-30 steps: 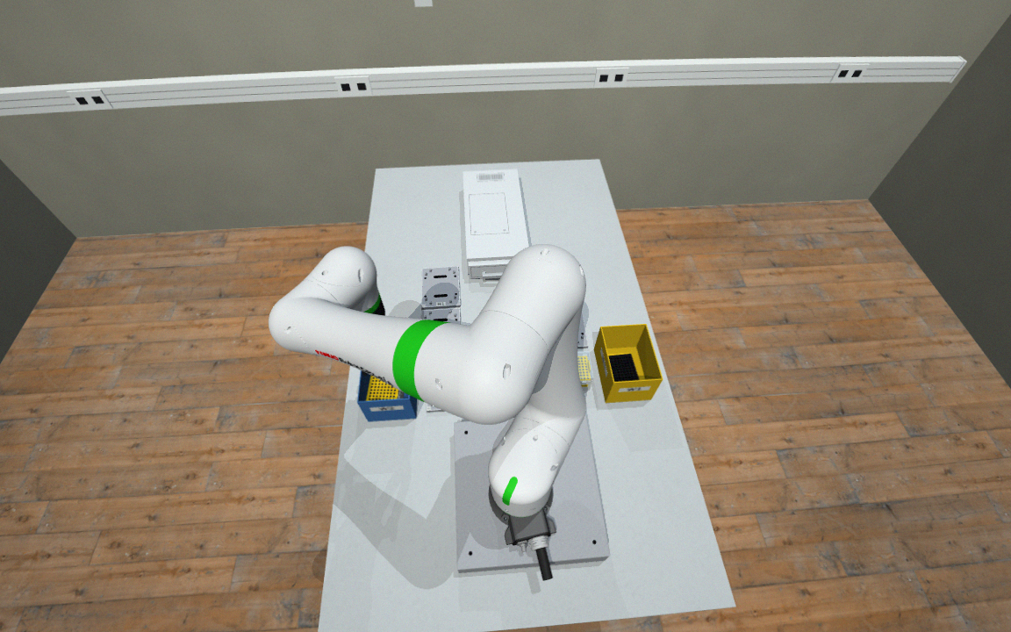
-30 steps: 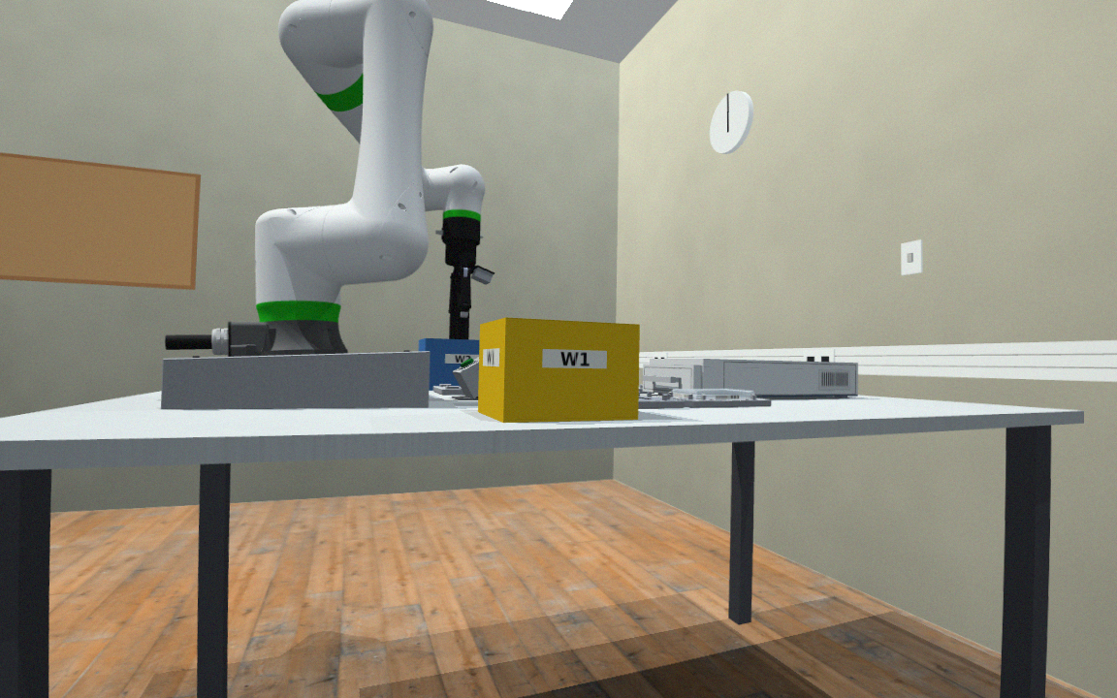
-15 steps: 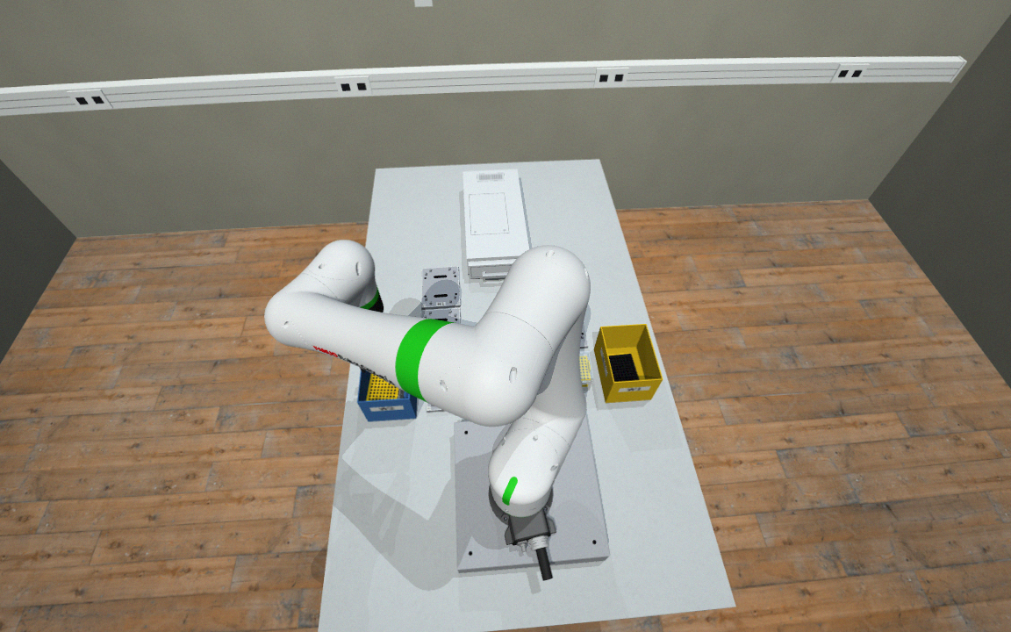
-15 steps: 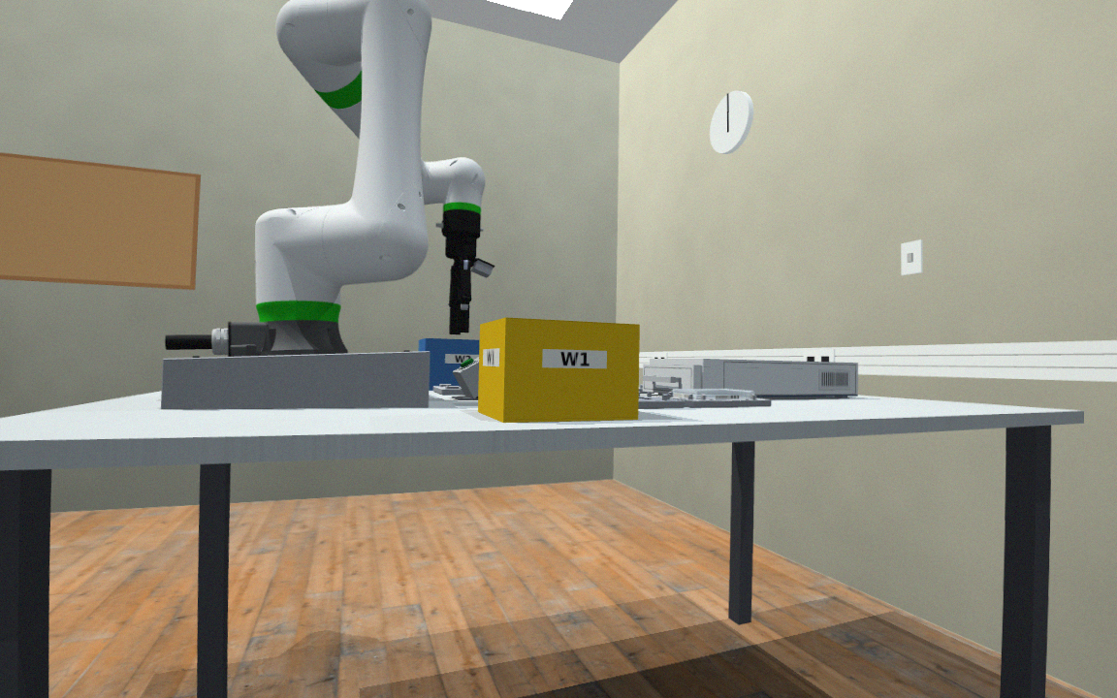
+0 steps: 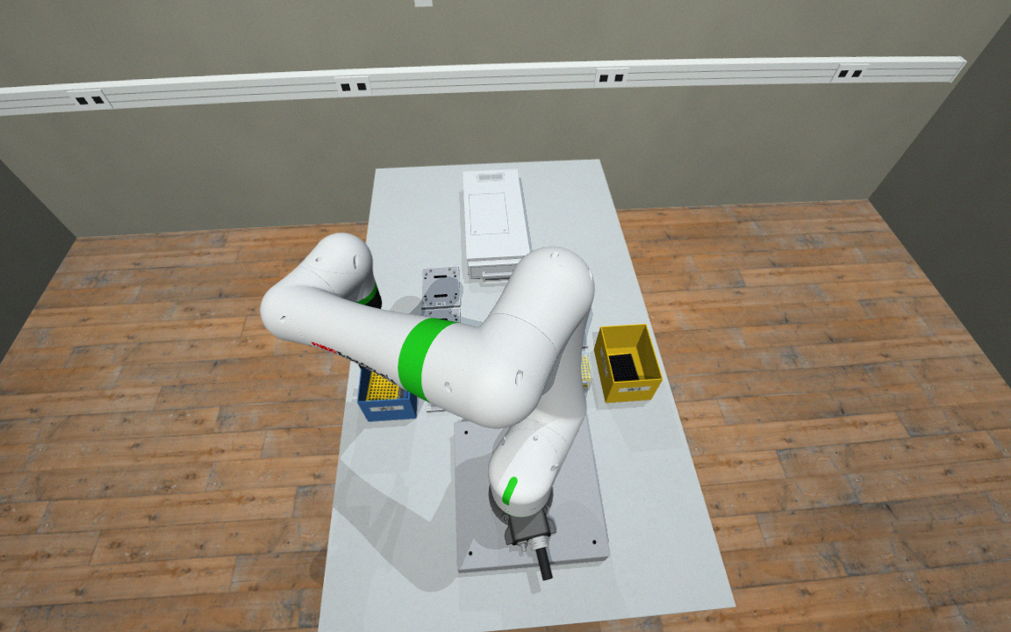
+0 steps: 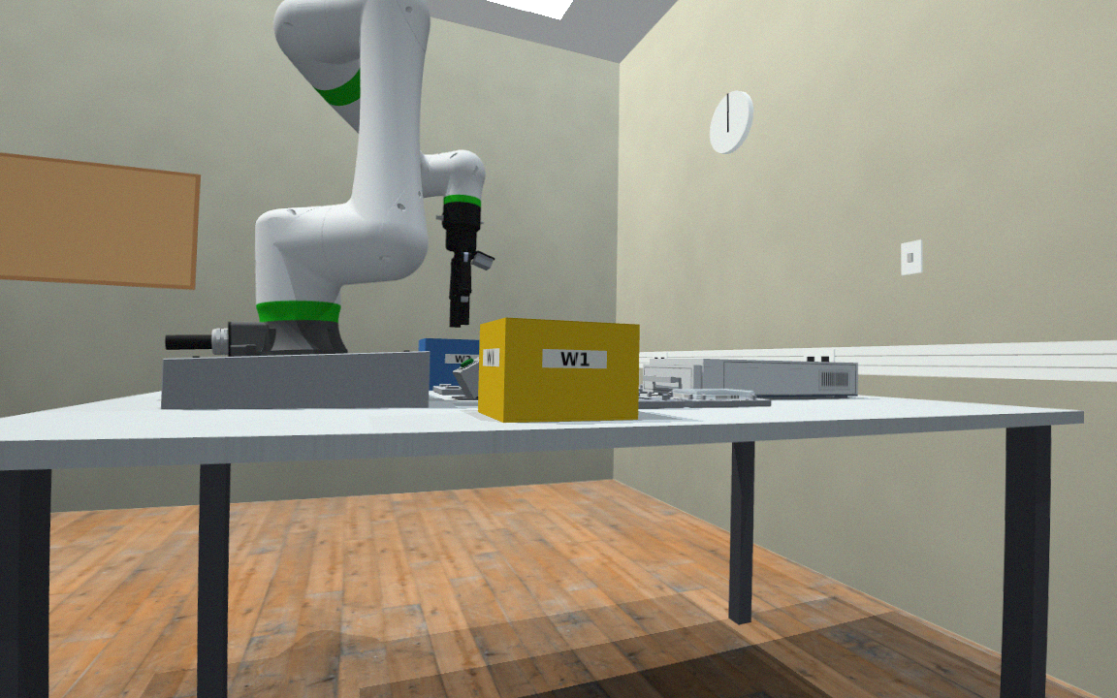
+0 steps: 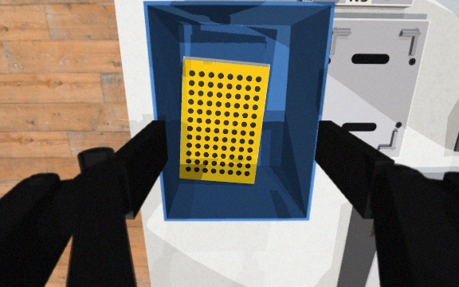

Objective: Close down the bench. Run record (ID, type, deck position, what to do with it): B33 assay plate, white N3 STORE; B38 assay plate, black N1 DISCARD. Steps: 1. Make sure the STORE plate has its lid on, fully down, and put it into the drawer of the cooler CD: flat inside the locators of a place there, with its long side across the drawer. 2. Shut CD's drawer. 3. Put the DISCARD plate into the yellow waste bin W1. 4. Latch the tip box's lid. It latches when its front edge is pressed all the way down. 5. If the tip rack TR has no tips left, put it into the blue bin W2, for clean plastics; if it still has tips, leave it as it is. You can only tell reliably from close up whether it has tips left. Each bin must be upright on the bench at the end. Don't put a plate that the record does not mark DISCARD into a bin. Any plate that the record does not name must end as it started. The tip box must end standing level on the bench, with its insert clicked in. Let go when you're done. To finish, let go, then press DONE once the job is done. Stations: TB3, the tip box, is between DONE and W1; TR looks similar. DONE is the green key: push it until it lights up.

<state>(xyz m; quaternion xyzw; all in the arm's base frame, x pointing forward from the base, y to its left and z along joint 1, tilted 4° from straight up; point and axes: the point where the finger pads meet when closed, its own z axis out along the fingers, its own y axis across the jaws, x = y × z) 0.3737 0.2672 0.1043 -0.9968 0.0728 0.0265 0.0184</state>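
My gripper is now 90 mm past the green DONE key, 320 mm to the left of it and 110 mm above it. The rest, counted from my hand: tip rack TR: 20 mm behind, 10 mm to the left, 130 mm below; grey slotted nest: 10 mm behind, 150 mm to the right, 170 mm below; blue bin W2: 140 mm below.
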